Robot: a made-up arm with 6 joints. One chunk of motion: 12 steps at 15 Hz.
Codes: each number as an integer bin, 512 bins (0 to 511) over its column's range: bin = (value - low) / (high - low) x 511, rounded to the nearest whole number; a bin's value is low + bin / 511 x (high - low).
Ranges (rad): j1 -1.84..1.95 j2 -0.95..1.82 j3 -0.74..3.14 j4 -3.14..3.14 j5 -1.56..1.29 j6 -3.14..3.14
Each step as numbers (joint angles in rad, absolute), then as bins.
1 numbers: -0.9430 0.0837 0.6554 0.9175 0.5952 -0.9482
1 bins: 121 191 184 330 386 178
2 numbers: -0.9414 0.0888 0.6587 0.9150 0.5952 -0.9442
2 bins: 121 192 184 330 386 179
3 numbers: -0.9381 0.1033 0.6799 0.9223 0.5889 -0.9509
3 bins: 122 194 187 331 385 178
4 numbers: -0.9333 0.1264 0.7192 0.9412 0.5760 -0.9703
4 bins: 122 199 192 332 383 177
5 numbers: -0.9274 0.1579 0.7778 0.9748 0.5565 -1.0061
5 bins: 123 204 200 335 379 174
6 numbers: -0.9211 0.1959 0.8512 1.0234 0.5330 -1.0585
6 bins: 124 211 210 339 375 169
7 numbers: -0.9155 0.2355 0.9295 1.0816 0.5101 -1.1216
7 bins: 125 219 220 344 371 164
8 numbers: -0.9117 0.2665 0.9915 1.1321 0.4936 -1.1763
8 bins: 125 224 228 348 368 160
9 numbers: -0.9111 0.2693 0.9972 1.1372 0.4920 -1.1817
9 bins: 125 225 229 348 368 159
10 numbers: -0.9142 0.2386 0.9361 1.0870 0.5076 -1.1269
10 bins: 125 219 221 344 371 164
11 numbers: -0.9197 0.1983 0.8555 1.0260 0.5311 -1.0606
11 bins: 124 212 210 339 375 169
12 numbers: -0.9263 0.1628 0.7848 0.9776 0.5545 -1.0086
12 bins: 123 205 201 335 379 173
